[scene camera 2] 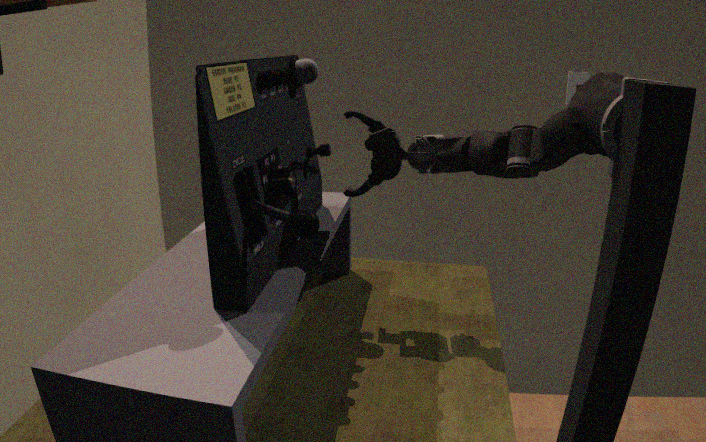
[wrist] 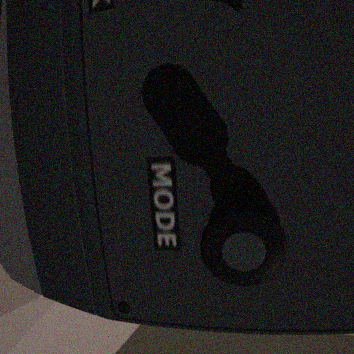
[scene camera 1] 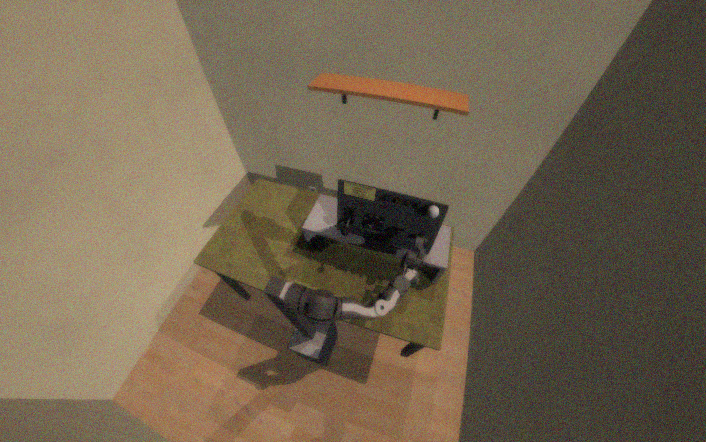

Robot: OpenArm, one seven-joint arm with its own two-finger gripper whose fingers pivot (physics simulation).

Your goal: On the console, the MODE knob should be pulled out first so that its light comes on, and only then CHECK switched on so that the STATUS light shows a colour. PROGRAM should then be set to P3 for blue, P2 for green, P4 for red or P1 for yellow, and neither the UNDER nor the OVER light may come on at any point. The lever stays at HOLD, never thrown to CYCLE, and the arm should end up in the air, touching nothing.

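The dark console [scene camera 1: 390, 208] [scene camera 2: 260, 130] stands upright. The MODE knob [scene camera 2: 323, 150] sticks out; in the wrist view its round dark end with a grey centre [wrist: 243, 251] is beside the MODE label [wrist: 164, 204]. No lit light shows there. My gripper [scene camera 2: 347, 153] is open and empty, fingertips above and below the knob's height with a small gap in front of it. The lever [scene camera 2: 303, 223] slopes down toward HOLD. A white ball [scene camera 1: 433, 210] [scene camera 2: 305, 70] at the upper right shows no colour. The PROGRAM setting and CHECK switch are too dark to read; part of CHECK's label [wrist: 102, 4] shows.
A yellow card [scene camera 1: 359, 190] [scene camera 2: 230, 90] is at the console's upper left. The console stands on a pale plinth [scene camera 1: 321, 210] [scene camera 2: 156, 385] on the green table [scene camera 1: 229, 244] [scene camera 2: 427, 283]. An orange shelf [scene camera 1: 388, 92] hangs on the wall above.
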